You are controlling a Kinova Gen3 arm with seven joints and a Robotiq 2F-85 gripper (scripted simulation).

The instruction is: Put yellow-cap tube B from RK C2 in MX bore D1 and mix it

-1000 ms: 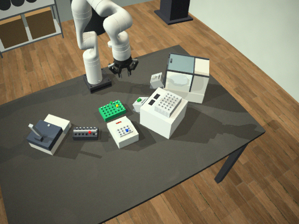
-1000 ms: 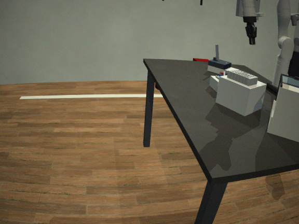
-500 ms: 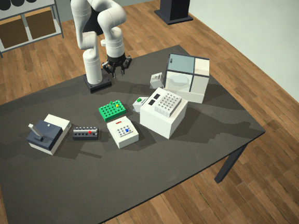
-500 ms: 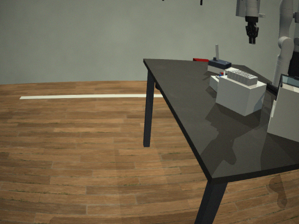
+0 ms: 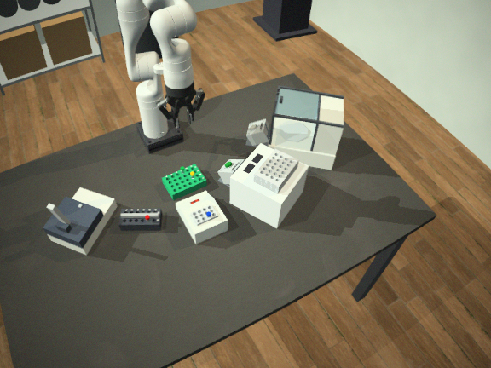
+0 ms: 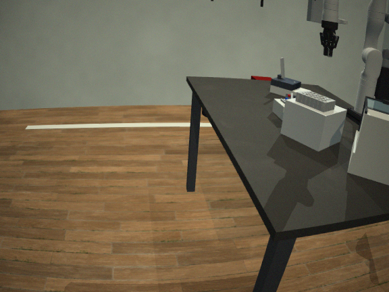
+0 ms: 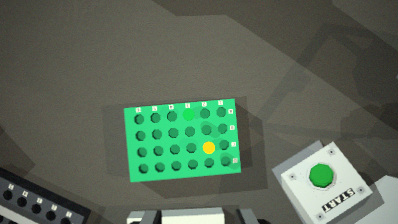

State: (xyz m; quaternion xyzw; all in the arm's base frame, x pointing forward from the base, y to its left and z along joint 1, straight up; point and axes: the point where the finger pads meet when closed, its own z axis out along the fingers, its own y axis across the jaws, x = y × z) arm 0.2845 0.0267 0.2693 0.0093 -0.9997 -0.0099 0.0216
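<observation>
Right now my hand is 290 mm above the green-capped tube and 60 mm past it. From my hand the other things lie so: blue-capped tube 250 mm below, 180 mm ahead; then green start key 250 mm below, 140 mm to the left, 10 mm ahead; then green rack RK 300 mm below, 30 mm behind, 10 mm to the right.
</observation>
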